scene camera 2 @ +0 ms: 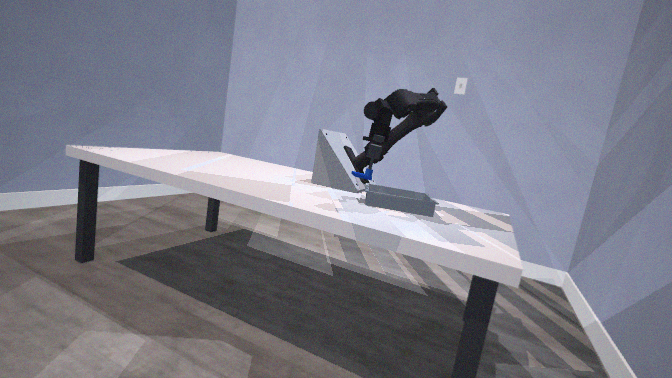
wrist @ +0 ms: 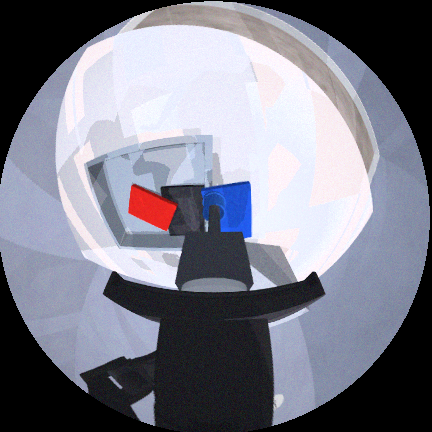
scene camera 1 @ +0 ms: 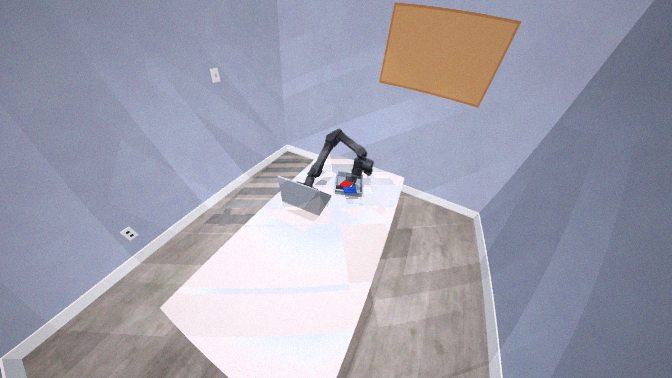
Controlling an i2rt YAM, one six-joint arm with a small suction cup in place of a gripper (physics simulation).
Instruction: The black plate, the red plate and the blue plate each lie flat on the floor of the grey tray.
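Frame: origin at the arm's base, x right, y ahead, z up, level; metres.
Where they show: hand at its tool point: (scene camera 2: 367, 179) (wrist: 213, 197) (scene camera 1: 353, 189); arm's base at its link origin: (scene camera 2: 355, 165).
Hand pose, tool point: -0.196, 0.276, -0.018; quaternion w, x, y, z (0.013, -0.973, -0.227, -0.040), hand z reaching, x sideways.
Observation:
Each offset is from my tool point to the centre of the thing, as dx, dy, dz. Level surfaces: height alone.
My suction cup (wrist: 214, 206) (scene camera 2: 369, 173) holds the blue plate {+0.031, -0.013, +0.007} (wrist: 237, 210) (scene camera 2: 358, 174) (scene camera 1: 350, 190) near one edge. The plate hangs above the tray's rim level, over one end of the grey tray {-0.098, -0.081, -0.056} (wrist: 150, 241) (scene camera 2: 400, 199); in the wrist view it lies mostly outside the rim. The red plate {-0.094, -0.101, -0.067} (wrist: 151, 207) (scene camera 1: 346, 184) is inside the tray, one end overlapping the edge of the black plate {-0.021, -0.087, -0.073} (wrist: 186, 210). The red plate looks slightly tilted there. The black plate seems to lie on the tray floor, partly hidden by the red plate. The tray's inside is hidden in scene camera 2.
A grey slanted panel (scene camera 1: 304, 196) (scene camera 2: 334, 165) stands at the arm's base, close to the tray. The white table {dz -0.081} (scene camera 1: 280, 260) (scene camera 2: 240, 175) stretches away beyond the panel. The tray's walls stand around the red and black plates.

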